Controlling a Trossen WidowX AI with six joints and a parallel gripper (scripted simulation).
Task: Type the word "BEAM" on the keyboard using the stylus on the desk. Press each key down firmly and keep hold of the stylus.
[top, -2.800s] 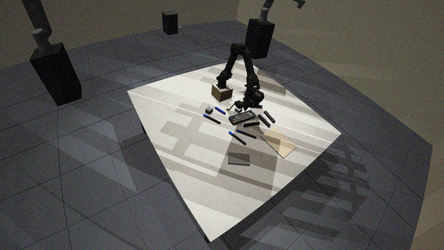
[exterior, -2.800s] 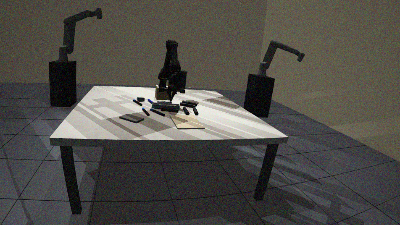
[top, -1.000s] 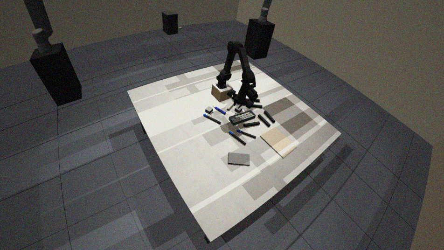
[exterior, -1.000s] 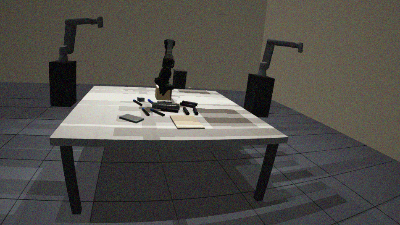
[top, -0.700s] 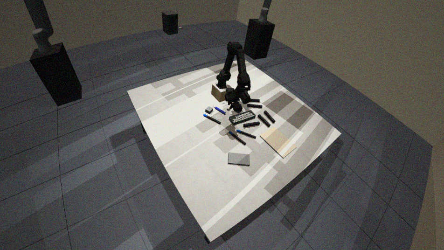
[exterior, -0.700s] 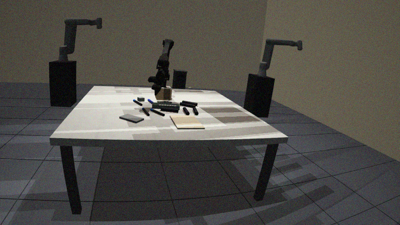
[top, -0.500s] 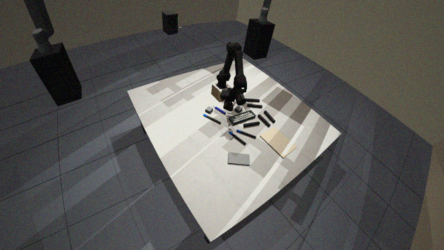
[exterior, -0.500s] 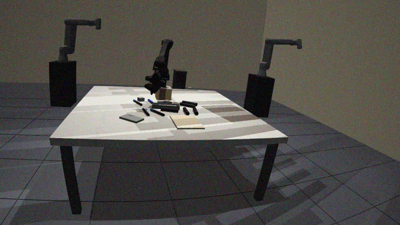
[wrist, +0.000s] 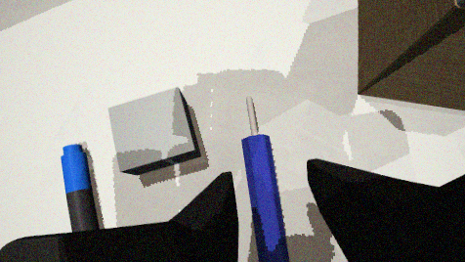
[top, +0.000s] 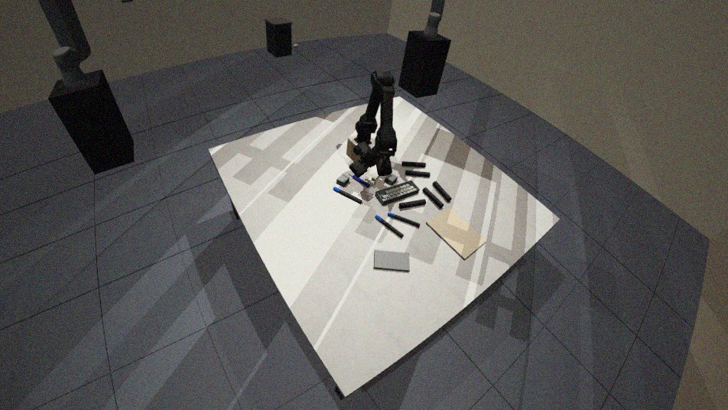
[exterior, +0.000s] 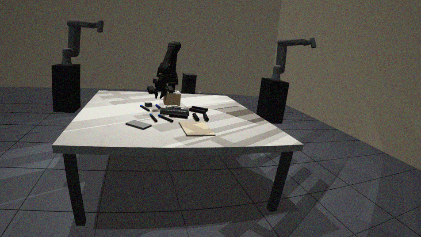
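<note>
Right now my gripper tip is 10 mm past the stylus and 60 mm above it. The rest, counted from my gripper tip: stylus tip (50 mm behind, 10 mm to the right, 60 mm below); grey pad (430 mm ahead, 120 mm to the right, 60 mm below); grey cube (20 mm behind, 70 mm to the right, 50 mm below).
</note>
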